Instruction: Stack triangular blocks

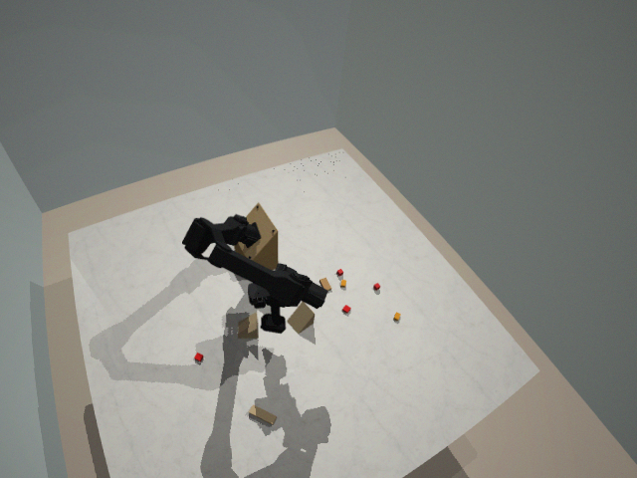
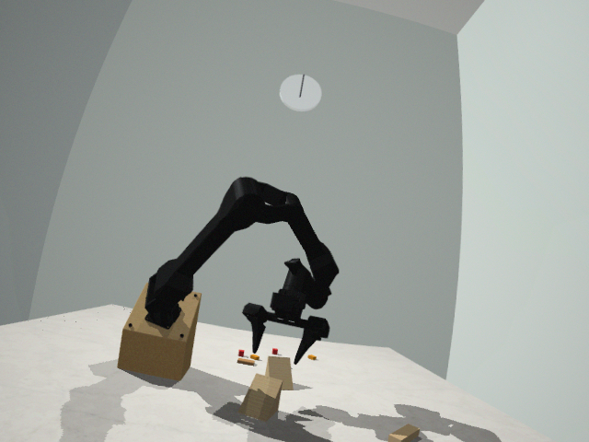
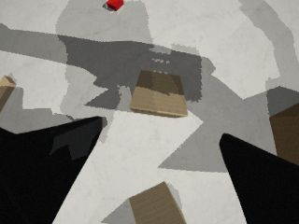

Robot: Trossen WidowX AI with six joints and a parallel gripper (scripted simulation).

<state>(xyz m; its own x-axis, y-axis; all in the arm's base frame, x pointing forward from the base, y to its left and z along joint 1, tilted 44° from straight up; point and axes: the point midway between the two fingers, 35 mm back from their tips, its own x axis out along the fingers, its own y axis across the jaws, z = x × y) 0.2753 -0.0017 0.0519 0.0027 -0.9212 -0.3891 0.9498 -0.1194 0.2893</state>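
Now: gripper tip 80 mm above the triangular block, 30 mm to the left of it and 10 mm past it. From my gripper tip the other things lie so: flat tan block (260 mm ahead, 90 mm to the right, 90 mm below).
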